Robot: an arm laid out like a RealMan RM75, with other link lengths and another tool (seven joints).
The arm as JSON. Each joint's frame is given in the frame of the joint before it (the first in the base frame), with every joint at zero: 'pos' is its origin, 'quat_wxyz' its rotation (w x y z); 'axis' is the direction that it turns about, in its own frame. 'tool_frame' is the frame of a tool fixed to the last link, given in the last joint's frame.
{
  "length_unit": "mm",
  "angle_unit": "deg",
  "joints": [
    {
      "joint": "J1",
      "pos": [
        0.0,
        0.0,
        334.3
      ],
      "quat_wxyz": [
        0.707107,
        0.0,
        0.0,
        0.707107
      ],
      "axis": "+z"
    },
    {
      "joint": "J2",
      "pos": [
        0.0,
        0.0,
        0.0
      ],
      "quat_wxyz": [
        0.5,
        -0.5,
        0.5,
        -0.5
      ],
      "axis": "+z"
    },
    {
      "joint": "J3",
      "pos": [
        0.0,
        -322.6,
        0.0
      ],
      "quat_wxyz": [
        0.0,
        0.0,
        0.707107,
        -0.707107
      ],
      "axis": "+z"
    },
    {
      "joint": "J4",
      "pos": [
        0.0,
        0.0,
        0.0
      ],
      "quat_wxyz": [
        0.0,
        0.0,
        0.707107,
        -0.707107
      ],
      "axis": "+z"
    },
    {
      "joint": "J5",
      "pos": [
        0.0,
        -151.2,
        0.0
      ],
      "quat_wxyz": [
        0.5,
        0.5,
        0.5,
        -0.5
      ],
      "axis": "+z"
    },
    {
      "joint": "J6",
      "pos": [
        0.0,
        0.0,
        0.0
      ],
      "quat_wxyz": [
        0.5,
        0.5,
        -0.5,
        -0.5
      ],
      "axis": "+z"
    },
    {
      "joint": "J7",
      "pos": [
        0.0,
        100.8,
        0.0
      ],
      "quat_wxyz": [
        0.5,
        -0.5,
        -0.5,
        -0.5
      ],
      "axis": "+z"
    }
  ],
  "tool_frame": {
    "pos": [
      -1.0,
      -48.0,
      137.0
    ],
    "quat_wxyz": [
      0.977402,
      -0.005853,
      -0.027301,
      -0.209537
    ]
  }
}
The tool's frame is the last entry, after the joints.
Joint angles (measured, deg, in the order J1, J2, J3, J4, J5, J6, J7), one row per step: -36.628 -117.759 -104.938 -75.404 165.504 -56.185 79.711; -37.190 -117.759 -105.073 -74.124 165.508 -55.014 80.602; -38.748 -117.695 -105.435 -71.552 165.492 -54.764 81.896; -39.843 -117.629 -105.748 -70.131 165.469 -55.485 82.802; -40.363 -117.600 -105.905 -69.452 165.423 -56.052 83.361; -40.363 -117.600 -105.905 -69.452 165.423 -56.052 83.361; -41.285 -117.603 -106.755 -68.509 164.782 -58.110 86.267; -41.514 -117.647 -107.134 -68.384 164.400 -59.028 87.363; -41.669 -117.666 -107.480 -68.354 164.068 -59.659 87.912; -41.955 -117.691 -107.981 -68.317 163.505 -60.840 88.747; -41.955 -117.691 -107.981 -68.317 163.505 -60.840 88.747; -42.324 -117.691 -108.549 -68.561 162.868 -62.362 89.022; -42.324 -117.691 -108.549 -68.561 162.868 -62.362 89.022; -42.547 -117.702 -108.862 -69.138 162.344 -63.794 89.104; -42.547 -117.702 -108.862 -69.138 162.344 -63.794 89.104; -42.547 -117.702 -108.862 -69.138 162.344 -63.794 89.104; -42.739 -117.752 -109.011 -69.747 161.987 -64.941 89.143; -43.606 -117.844 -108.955 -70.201 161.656 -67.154 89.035
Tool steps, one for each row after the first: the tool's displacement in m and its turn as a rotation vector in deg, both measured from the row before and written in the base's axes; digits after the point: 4 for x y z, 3 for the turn. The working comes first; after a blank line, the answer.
Tool pose at each row, in the base's axes (x y z in m, rotation vector in deg; the steps are taken from these numbers as rounded here): -0.2385 0.4941 0.0455 -102.356 93.627 75.856; -0.2376 0.4974 0.0443 -101.472 94.456 76.089; -0.2374 0.5007 0.0386 -101.811 96.290 76.295; -0.2376 0.5014 0.0343 -102.570 97.780 76.387; -0.2382 0.5009 0.0318 -103.112 98.689 76.413; -0.2382 0.5009 0.0318 -103.112 98.689 76.413; -0.2397 0.4966 0.0257 -104.082 102.042 76.129; -0.2398 0.4942 0.0234 -104.539 103.217 75.738; -0.2395 0.4929 0.0222 -104.973 103.674 75.305; -0.2386 0.4903 0.0200 -105.797 104.513 74.503; -0.2386 0.4903 0.0200 -105.797 104.513 74.503; -0.2361 0.4880 0.0185 -106.962 104.797 73.366; -0.2361 0.4880 0.0185 -106.962 104.797 73.366; -0.2331 0.4857 0.0174 -107.776 105.101 72.379; -0.2331 0.4857 0.0174 -107.776 105.101 72.379; -0.2331 0.4857 0.0174 -107.776 105.101 72.379; -0.2298 0.4838 0.0165 -108.205 105.495 71.614; -0.2236 0.4805 0.0123 -109.221 106.870 70.432

0.0009 0.0033 -0.0012 -0.082 0.532 -0.694; 0.0002 0.0033 -0.0057 -1.360 0.957 -0.058; -0.0002 0.0007 -0.0043 -1.347 0.731 0.270; -0.0006 -0.0005 -0.0025 -0.862 0.428 0.213; 0.0000 0.0000 0.0000 0.000 0.000 0.000; -0.0015 -0.0043 -0.0061 -2.748 1.312 -0.013; -0.0001 -0.0024 -0.0023 -1.061 0.270 0.003; 0.0003 -0.0013 -0.0012 -0.574 -0.075 0.101; 0.0009 -0.0026 -0.0022 -1.068 -0.134 0.206; 0.0000 0.0000 0.0000 0.000 0.000 0.000; 0.0025 -0.0023 -0.0015 -0.909 -0.580 0.453; 0.0000 0.0000 0.0000 0.000 0.000 0.000; 0.0030 -0.0023 -0.0011 -0.742 -0.483 0.252; 0.0000 0.0000 0.0000 0.000 0.000 0.000; 0.0000 0.0000 0.0000 0.000 0.000 0.000; 0.0033 -0.0019 -0.0009 -0.591 -0.316 0.030; 0.0062 -0.0033 -0.0042 -1.590 -0.104 0.151
